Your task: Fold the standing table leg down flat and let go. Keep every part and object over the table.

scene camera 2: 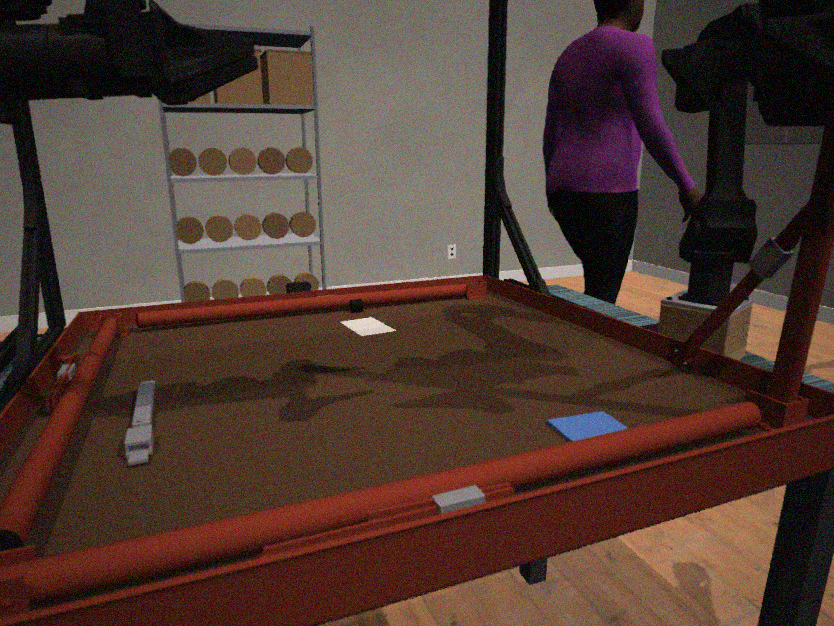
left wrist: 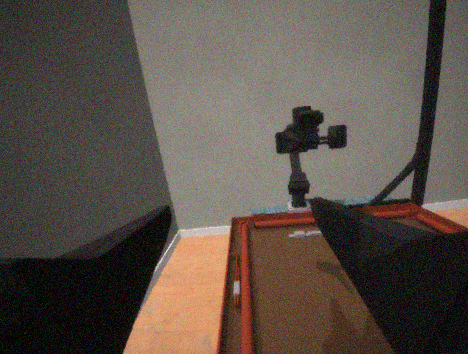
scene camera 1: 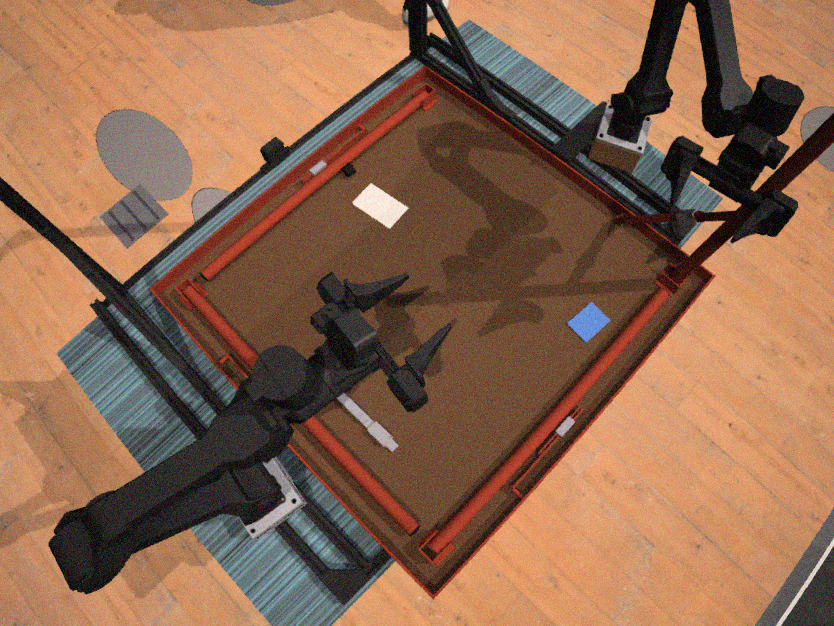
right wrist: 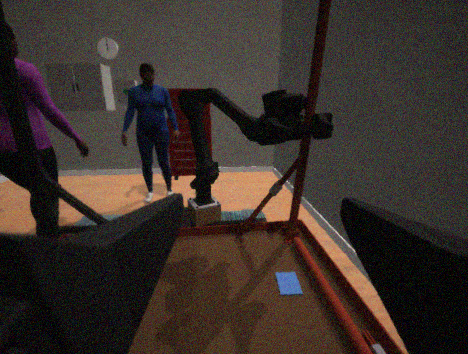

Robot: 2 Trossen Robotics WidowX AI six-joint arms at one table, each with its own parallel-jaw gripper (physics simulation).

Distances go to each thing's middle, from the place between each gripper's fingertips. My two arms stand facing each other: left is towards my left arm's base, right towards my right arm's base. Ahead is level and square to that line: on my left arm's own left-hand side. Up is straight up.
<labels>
Now: the grey bar (scene camera 2: 139, 442) 340 mm below my right hand, 130 mm to the right of it and 60 mm behind it. The rest, counted from my right hand: white card (scene camera 1: 375, 202) (360 mm below, 310 mm behind, 190 mm to the left); blue square (scene camera 2: 572, 428) (340 mm below, 270 mm to the left, 150 mm ahead).
I see my left gripper 4 cm past the blue square, 6 cm to the left of it and 34 cm above it. The rest, counted from my left hand: white card 50 cm behind, 14 cm to the right, 36 cm below; grey bar 25 cm behind, 46 cm to the right, 34 cm below.
</labels>
